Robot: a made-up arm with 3 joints. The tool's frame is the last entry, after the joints.
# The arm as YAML. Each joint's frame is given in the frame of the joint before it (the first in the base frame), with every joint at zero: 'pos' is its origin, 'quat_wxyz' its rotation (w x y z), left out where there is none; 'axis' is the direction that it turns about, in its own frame. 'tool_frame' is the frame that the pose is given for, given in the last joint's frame.
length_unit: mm
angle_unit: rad
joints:
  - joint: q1
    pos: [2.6, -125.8, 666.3]
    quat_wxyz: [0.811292, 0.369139, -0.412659, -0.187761]
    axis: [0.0, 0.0, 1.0]
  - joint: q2
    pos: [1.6, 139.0, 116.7]
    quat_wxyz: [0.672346, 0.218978, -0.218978, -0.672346]
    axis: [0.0, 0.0, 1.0]
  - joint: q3
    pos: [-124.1, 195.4, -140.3]
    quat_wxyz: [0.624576, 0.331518, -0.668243, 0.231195]
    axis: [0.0, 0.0, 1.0]
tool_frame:
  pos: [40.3, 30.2, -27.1]
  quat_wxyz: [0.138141, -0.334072, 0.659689, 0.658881]
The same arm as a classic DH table. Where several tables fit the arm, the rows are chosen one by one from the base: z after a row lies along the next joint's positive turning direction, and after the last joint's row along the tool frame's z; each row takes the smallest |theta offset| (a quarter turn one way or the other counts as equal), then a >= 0, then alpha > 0; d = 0 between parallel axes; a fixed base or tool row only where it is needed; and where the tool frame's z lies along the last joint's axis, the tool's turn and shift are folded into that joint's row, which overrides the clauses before.
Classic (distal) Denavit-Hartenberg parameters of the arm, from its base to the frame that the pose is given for. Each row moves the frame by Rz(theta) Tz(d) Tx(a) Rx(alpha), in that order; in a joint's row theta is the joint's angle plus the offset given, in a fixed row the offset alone. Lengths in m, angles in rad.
base (fixed): d 0.6418; theta0 -1.0684; a 0.1115; alpha 1.1735
q1: d 0.1821; theta0 -0.9572; a -0.1390; alpha 0.6297
q2: d -0.1495; theta0 -0.7557; a -0.2243; alpha 1.6839
q3: d -0.0828; theta0 -1.4147; a -0.0467; alpha 1.6645
tool (fixed): d 0.0188; theta0 -0.6754; a 0.0000; alpha 0.0000

